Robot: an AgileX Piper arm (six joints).
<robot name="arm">
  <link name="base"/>
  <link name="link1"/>
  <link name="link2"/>
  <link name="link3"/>
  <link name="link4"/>
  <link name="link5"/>
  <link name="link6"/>
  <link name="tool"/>
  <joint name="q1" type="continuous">
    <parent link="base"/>
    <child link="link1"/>
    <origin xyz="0 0 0.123" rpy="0 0 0"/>
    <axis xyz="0 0 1"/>
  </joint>
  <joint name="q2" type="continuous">
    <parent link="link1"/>
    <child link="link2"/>
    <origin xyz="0 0 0" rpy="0 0 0"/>
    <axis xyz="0 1 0"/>
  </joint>
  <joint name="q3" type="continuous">
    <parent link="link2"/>
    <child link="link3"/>
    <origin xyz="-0.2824 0 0.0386" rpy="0 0 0"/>
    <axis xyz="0 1 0"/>
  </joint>
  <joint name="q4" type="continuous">
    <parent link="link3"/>
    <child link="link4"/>
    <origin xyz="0.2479 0 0.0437" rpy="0 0 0"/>
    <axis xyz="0.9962 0 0.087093"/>
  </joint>
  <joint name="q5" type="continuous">
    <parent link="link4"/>
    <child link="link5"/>
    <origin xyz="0 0 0" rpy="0 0 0"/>
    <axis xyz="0 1 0"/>
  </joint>
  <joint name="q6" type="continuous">
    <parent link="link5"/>
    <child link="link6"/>
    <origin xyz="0.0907 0 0.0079" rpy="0 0 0"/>
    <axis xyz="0.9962 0 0.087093"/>
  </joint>
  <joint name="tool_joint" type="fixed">
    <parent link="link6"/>
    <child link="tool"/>
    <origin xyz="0 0 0" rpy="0 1.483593 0"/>
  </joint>
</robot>
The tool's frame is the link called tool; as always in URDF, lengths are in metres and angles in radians. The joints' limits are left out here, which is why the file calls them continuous.
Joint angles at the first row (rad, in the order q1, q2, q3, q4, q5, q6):
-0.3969 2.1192 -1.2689 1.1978 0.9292 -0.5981
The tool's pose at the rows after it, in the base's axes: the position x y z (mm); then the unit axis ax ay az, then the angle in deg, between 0 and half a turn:
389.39 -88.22 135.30 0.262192 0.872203 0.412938 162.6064
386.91 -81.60 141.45 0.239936 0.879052 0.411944 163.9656
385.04 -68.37 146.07 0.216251 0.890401 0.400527 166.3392
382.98 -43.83 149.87 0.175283 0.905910 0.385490 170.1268
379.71 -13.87 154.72 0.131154 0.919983 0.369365 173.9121
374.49 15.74 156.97 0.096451 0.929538 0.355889 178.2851
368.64 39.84 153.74 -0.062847 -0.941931 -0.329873 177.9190
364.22 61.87 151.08 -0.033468 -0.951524 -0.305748 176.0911
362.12 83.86 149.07 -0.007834 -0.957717 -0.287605 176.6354
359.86 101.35 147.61 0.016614 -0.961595 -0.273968 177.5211
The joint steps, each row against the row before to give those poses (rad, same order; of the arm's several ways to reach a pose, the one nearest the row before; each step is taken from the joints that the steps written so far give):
0.0000 -0.0144 0.0000 -0.0292 0.0415 0.0000
0.0130 -0.0178 -0.0007 -0.0388 0.0284 0.0116
0.0342 -0.0190 0.0000 -0.0618 0.0133 0.0370
0.0654 -0.0180 -0.0013 -0.0798 0.0220 0.0437
0.0818 -0.0209 0.0000 -0.0733 0.0203 0.0477
0.0821 -0.0121 0.0000 -0.0609 0.0267 0.0583
0.0744 0.0000 0.0000 -0.0750 0.0095 0.0498
0.0697 0.0000 0.0000 -0.0542 -0.0121 0.0357
0.0679 0.0000 0.0000 -0.0266 -0.0422 0.0180
0.0540 0.0000 0.0000 -0.0202 -0.0368 0.0056

